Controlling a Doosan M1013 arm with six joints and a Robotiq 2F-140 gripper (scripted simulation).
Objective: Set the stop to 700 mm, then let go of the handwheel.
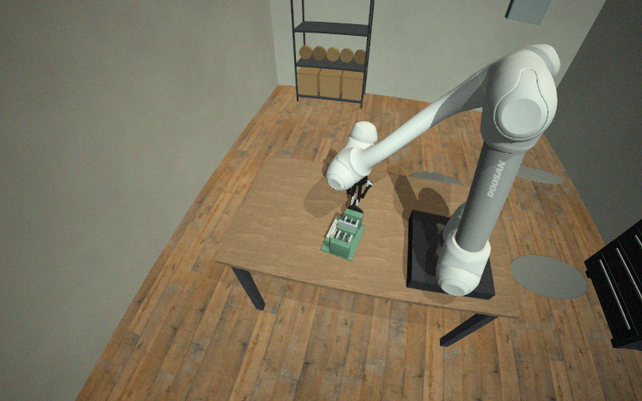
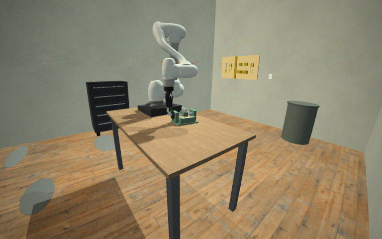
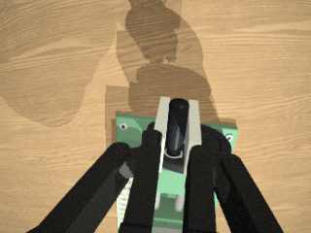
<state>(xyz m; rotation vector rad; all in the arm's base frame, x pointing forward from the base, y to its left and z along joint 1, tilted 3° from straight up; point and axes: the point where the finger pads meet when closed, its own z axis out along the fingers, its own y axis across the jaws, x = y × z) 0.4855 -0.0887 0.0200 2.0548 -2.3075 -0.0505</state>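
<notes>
My hand is 1 cm short of the green stop fixture, 14 cm to the right of it and 2 cm above it. Round my hand: black crank handle: 2 cm below.
</notes>
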